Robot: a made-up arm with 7 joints.
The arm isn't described. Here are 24 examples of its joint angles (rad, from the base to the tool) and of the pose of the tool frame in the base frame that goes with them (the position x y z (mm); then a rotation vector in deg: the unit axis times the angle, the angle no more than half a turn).
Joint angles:
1: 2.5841 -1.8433 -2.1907 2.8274 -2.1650 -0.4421 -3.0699
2: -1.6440 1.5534 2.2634 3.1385 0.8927 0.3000 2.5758
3: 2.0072 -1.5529 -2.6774 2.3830 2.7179 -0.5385 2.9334
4: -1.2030 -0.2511 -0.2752 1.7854 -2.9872 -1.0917 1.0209
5: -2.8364 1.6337 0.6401 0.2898 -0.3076 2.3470 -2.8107
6: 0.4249 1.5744 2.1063 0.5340 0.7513 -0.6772 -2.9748
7: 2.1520 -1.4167 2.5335 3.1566 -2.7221 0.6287 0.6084
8: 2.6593 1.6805 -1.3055 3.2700 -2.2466 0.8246 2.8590
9: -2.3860 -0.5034 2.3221 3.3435 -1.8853 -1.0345 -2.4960
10: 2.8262 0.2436 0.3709 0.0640 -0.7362 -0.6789 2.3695
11: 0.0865 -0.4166 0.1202 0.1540 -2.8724 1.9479 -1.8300
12: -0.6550 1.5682 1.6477 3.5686 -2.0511 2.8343 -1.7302
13: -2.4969 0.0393 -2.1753 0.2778 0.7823 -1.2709 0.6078
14: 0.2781 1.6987 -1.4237 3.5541 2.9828 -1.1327 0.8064
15: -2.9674 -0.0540 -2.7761 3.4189 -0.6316 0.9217 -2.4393
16: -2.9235 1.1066 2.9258 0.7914 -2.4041 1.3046 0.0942
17: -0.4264 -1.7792 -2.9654 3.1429 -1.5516 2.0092 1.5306
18: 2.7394 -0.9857 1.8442 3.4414 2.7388 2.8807 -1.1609
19: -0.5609 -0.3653 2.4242 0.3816 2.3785 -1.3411 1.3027
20: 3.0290 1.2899 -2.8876 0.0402 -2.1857 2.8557 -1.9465
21: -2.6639 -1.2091 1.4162 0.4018 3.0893 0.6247 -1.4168
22: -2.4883 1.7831 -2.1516 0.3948 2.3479 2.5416 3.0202
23: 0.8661 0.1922 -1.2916 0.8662 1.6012 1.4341 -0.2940
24: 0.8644 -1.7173 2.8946 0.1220 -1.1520 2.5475 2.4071
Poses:
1: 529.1 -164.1 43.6 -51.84 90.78 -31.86
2: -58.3 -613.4 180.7 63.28 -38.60 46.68
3: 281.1 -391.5 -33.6 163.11 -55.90 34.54
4: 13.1 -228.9 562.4 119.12 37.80 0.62
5: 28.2 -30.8 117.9 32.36 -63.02 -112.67
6: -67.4 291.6 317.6 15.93 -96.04 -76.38
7: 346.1 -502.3 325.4 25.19 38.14 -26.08
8: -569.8 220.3 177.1 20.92 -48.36 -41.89
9: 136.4 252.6 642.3 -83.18 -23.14 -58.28
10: -173.8 -73.5 137.5 118.75 110.60 -51.56
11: 225.1 25.0 284.8 -28.72 30.63 -100.80
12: 251.4 -361.3 138.1 -105.34 -18.67 35.26
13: 48.4 230.8 267.7 -100.54 -3.64 -63.88
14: 468.4 171.1 168.5 -17.44 96.32 -54.67
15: -46.0 -56.9 808.5 24.31 37.15 36.99
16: 108.7 -92.5 560.9 51.80 -3.38 23.43
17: -453.9 304.3 101.1 -108.52 -58.24 -111.28
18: 380.3 -1.5 459.9 -57.24 -116.85 5.53
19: 9.2 151.3 216.5 -61.69 93.03 -82.92
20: 15.6 -19.7 382.6 82.95 -13.28 -129.89
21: 45.6 -247.1 225.6 52.05 -95.43 83.66
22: -216.5 144.1 285.4 106.47 -66.65 -44.91
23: 350.4 -76.9 260.9 -92.25 49.42 -4.26
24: -73.0 69.5 132.5 90.01 7.30 -119.24
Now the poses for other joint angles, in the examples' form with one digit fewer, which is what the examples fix.
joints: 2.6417 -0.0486 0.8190 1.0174 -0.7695 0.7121 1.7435
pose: -365 -122 335 -61.3 -126.0 -4.0
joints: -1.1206 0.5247 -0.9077 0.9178 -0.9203 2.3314 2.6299
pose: -166 -235 242 -47.5 -37.1 -58.6
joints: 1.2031 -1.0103 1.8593 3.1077 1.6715 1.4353 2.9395
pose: -164 -511 483 103.2 92.2 -30.0
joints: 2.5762 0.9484 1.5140 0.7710 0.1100 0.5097 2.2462
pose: -229 -274 220 84.4 88.4 -8.0
